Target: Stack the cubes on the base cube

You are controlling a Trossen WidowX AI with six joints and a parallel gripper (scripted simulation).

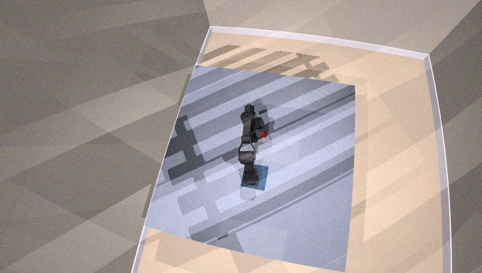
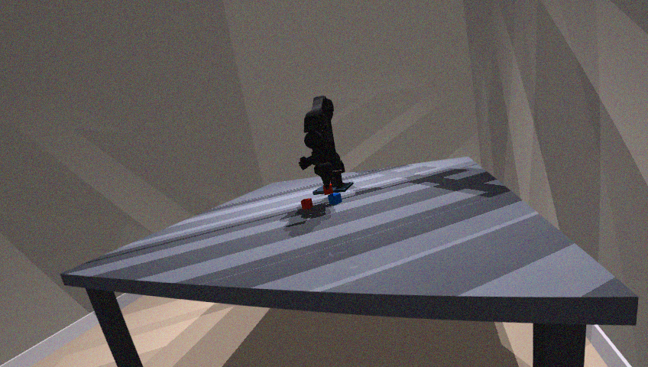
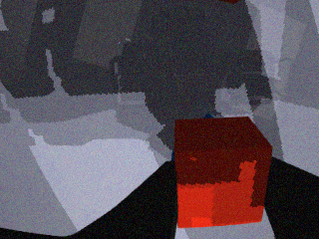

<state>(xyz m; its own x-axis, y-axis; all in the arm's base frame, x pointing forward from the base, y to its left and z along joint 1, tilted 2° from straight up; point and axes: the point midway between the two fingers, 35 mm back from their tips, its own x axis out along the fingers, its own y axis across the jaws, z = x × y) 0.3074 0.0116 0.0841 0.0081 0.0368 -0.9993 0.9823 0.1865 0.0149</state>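
Right now the blue cube is 4 cm below my gripper tip, 2 cm to the left of it and 1 cm behind it.
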